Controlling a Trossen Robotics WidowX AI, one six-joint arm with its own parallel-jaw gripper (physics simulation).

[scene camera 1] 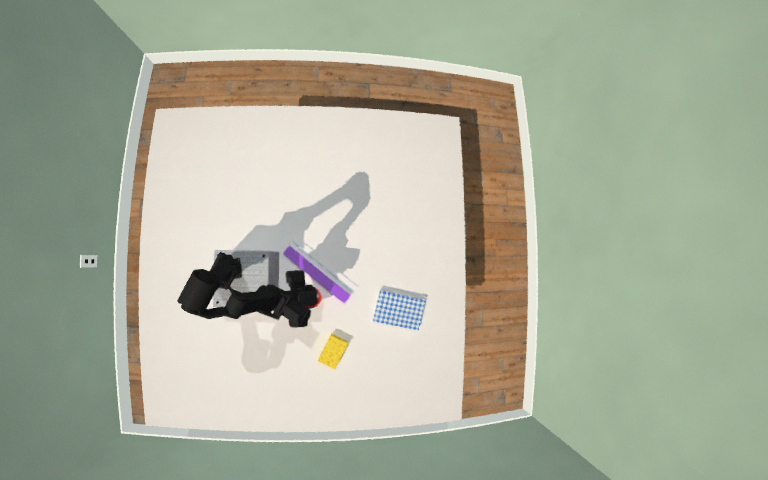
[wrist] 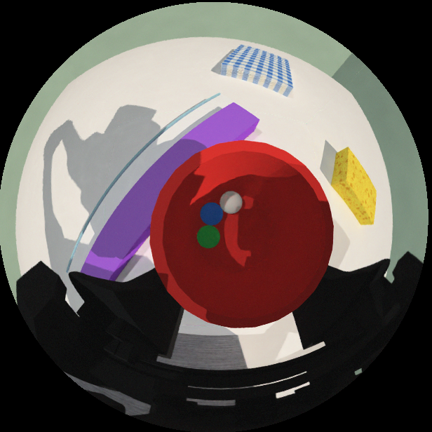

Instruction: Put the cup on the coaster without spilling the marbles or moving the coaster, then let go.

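Pixels of known places: arm's base at its link origin: (scene camera 1: pixel 231 268).
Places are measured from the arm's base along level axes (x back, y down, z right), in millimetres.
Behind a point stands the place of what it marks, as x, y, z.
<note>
A red cup (scene camera 1: pixel 318 297) {-266, 106, 127} (wrist: pixel 280 280) stands upright between the fingers of my black gripper (scene camera 1: pixel 308 298) {-229, 114, 124} (wrist: pixel 235 250), which is shut on it. In the wrist view a white marble (wrist: pixel 231 202), a blue marble (wrist: pixel 211 214) and a green marble (wrist: pixel 208 236) lie inside the cup. In the scene view the gripper covers most of the cup. The coaster does not show in either view; whatever is under the cup and gripper is hidden. The cup's height above the table cannot be told.
A long purple bar (scene camera 1: pixel 317 274) {-269, 121, 46} (wrist: pixel 145 195) with a thin clear edge lies diagonally close beside the cup. A yellow sponge (scene camera 1: pixel 333 350) {-299, 116, 329} (wrist: pixel 353 187) and a blue-checked block (scene camera 1: pixel 399 309) {-557, 121, 204} (wrist: pixel 257 67) lie farther out on the white table (scene camera 1: pixel 396 198) {-589, 145, -218}. A grey base plate (scene camera 1: pixel 254 268) {-78, 2, 5} is under the arm.
</note>
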